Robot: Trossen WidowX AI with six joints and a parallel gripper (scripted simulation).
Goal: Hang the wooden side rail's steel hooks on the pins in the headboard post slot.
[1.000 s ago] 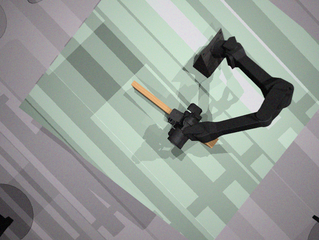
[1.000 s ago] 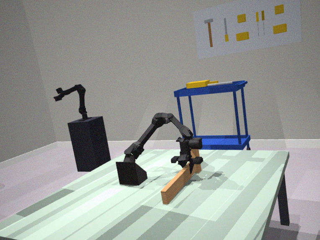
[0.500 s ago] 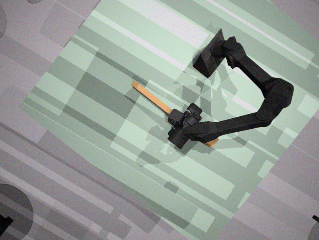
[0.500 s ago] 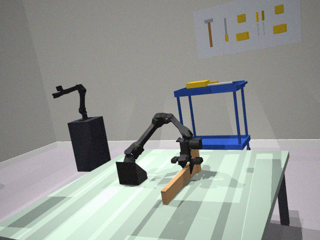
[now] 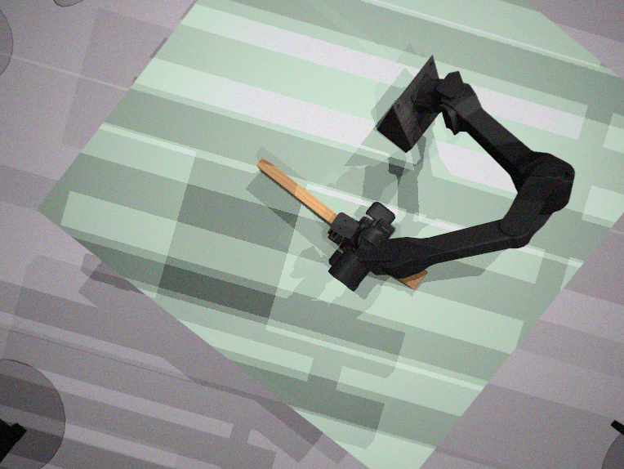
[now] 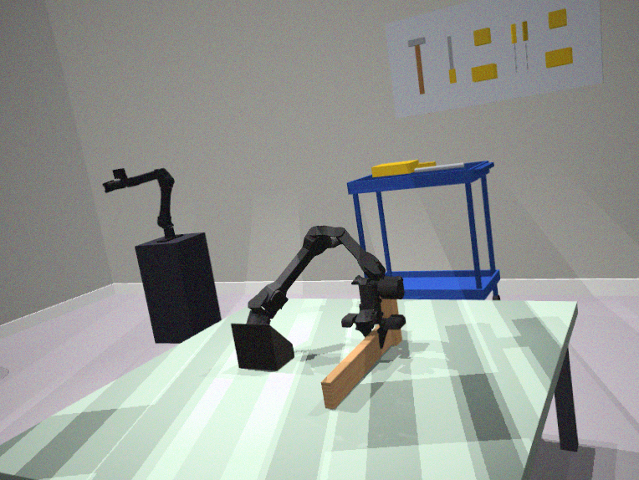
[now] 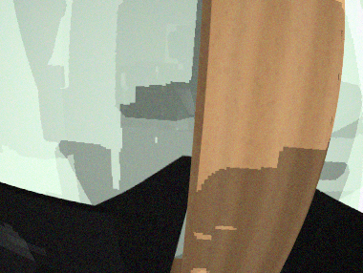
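The headboard post is 120 mm to the left of my gripper tip, 50 mm above it and 10 mm ahead of it.
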